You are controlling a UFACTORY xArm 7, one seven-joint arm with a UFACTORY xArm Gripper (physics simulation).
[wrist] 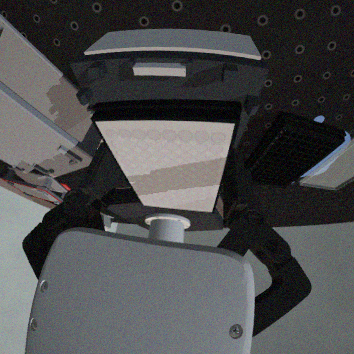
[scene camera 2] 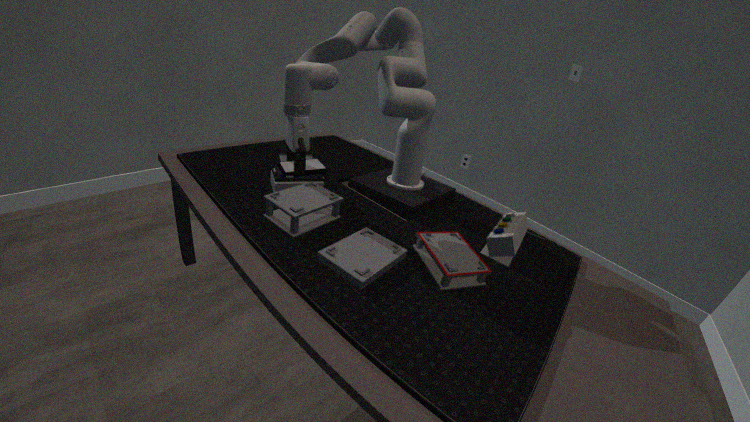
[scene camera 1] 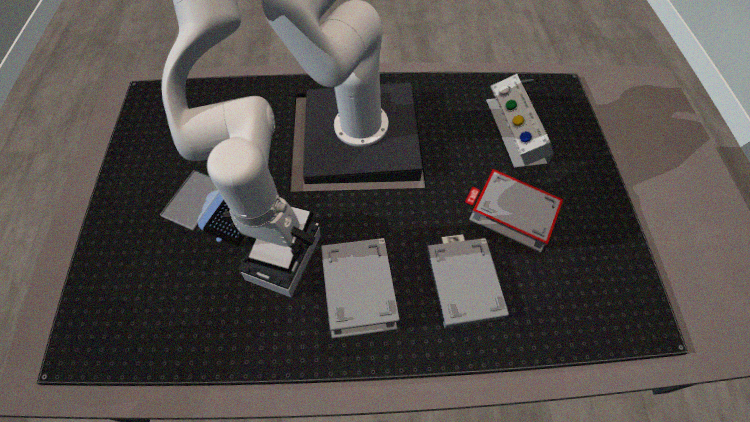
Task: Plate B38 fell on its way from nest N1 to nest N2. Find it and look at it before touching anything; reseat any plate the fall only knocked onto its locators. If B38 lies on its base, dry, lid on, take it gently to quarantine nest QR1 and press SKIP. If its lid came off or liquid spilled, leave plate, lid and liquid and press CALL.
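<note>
My gripper is shut on a white-topped plate, at a grey box with a black top. The exact seating is hidden. A black well plate lies on the mat left of the box, uncovered. Blue liquid is spilled beside it, with a clear lid next to that. No B38 label is legible. Red-edged nest QR1 bears no plate.
A raised grey nest stands right of the box, and a lower grey nest farther right. A button panel with white, green, yellow and blue buttons stands behind QR1. The robot's black base is at the back middle.
</note>
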